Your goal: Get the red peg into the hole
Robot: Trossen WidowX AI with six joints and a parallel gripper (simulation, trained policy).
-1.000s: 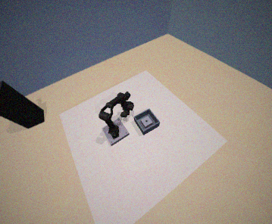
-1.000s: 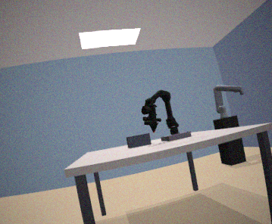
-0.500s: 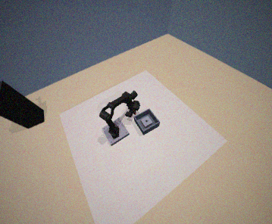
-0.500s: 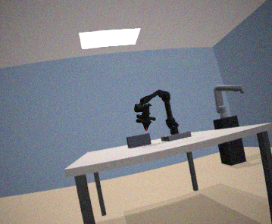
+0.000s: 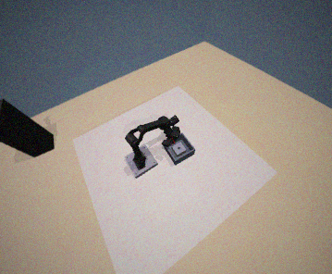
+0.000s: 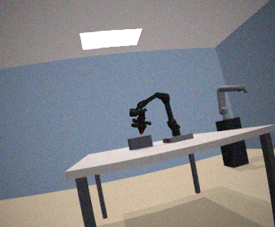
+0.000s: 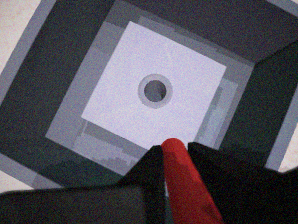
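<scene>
Right now the red peg is 3 cm above my gripper tip, 1 cm to the left of it and 1 cm behind it. Also, from my gripper tip: dark box 9 cm below, 3 cm to the right, 2 cm ahead.
</scene>
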